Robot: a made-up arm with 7 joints. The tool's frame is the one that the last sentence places.
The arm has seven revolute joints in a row. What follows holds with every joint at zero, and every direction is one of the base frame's.
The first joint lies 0.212 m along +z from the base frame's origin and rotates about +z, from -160 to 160 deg.
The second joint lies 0.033 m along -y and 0.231 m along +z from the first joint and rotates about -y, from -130 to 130 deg.
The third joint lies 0.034 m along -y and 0.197 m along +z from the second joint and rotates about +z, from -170 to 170 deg.
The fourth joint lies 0.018 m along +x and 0.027 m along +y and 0.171 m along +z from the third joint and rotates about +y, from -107 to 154 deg.
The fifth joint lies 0.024 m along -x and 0.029 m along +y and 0.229 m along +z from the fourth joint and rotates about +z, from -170 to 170 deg.
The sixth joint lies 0.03 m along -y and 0.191 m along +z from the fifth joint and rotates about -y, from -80 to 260 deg.
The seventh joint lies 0.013 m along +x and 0.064 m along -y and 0.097 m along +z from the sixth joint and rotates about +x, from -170 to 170 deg.
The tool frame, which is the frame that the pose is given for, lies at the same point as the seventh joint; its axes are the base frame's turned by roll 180, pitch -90 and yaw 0 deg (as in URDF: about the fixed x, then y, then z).
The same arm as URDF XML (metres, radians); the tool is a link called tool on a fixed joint. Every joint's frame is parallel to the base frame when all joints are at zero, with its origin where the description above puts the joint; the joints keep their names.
<robot name="arm">
  <link name="base_link"/>
  <link name="link1"/>
  <link name="link2"/>
  <link name="link3"/>
  <link name="link4"/>
  <link name="link5"/>
  <link name="link6"/>
  <link name="link7"/>
  <link name="tool"/>
  <joint name="joint 1" type="revolute">
    <parent link="base_link"/>
    <child link="link1"/>
    <origin xyz="0 0 0.212"/>
    <axis xyz="0 0 1"/>
    <limit lower="-2.7925" upper="2.7925"/>
  </joint>
  <joint name="joint 2" type="revolute">
    <parent link="link1"/>
    <child link="link2"/>
    <origin xyz="0 -0.033 0.231"/>
    <axis xyz="0 -1 0"/>
    <limit lower="-2.2689" upper="2.2689"/>
  </joint>
  <joint name="joint 3" type="revolute">
    <parent link="link2"/>
    <child link="link3"/>
    <origin xyz="0 -0.034 0.197"/>
    <axis xyz="0 0 1"/>
    <limit lower="-2.9671" upper="2.9671"/>
  </joint>
  <joint name="joint 4" type="revolute">
    <parent link="link3"/>
    <child link="link4"/>
    <origin xyz="0.018 0.027 0.171"/>
    <axis xyz="0 1 0"/>
    <limit lower="-1.8675" upper="2.6878"/>
  </joint>
  <joint name="joint 5" type="revolute">
    <parent link="link4"/>
    <child link="link5"/>
    <origin xyz="-0.024 0.029 0.229"/>
    <axis xyz="0 0 1"/>
    <limit lower="-2.9671" upper="2.9671"/>
  </joint>
  <joint name="joint 6" type="revolute">
    <parent link="link5"/>
    <child link="link6"/>
    <origin xyz="0 -0.03 0.191"/>
    <axis xyz="0 -1 0"/>
    <limit lower="-1.3963" upper="4.5379"/>
  </joint>
  <joint name="joint 7" type="revolute">
    <parent link="link6"/>
    <child link="link7"/>
    <origin xyz="0.013 -0.064 0.097"/>
    <axis xyz="1 0 0"/>
    <limit lower="-2.9671" upper="2.9671"/>
  </joint>
  <joint name="tool_joint" type="fixed">
    <parent link="link7"/>
    <child link="tool"/>
    <origin xyz="0 0 0" rpy="3.1416 -1.5708 0"/>
  </joint>
</robot>

